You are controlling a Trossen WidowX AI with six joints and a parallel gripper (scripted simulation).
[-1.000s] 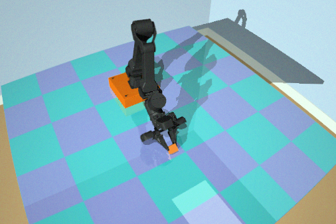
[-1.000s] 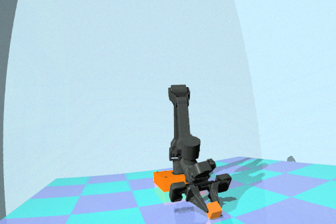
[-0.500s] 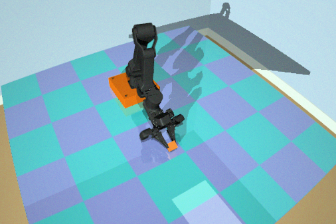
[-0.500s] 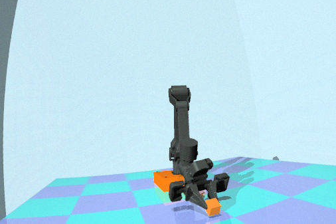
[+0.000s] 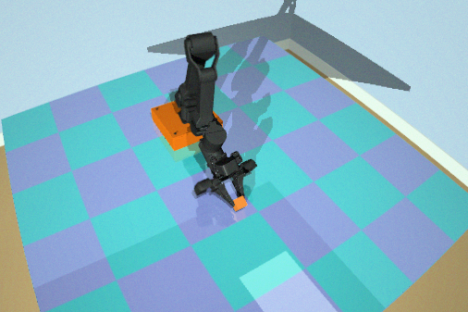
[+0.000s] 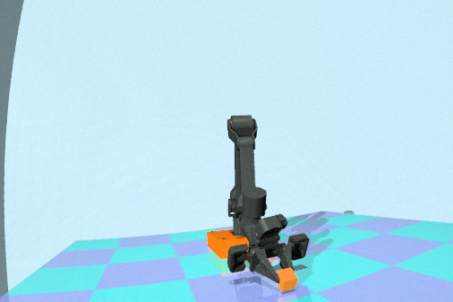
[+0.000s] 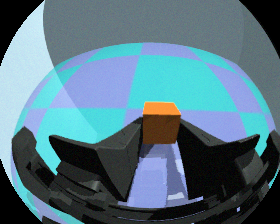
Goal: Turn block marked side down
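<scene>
Now: gripper tip 1 cm past the orange block and 1 cm above it.
</scene>
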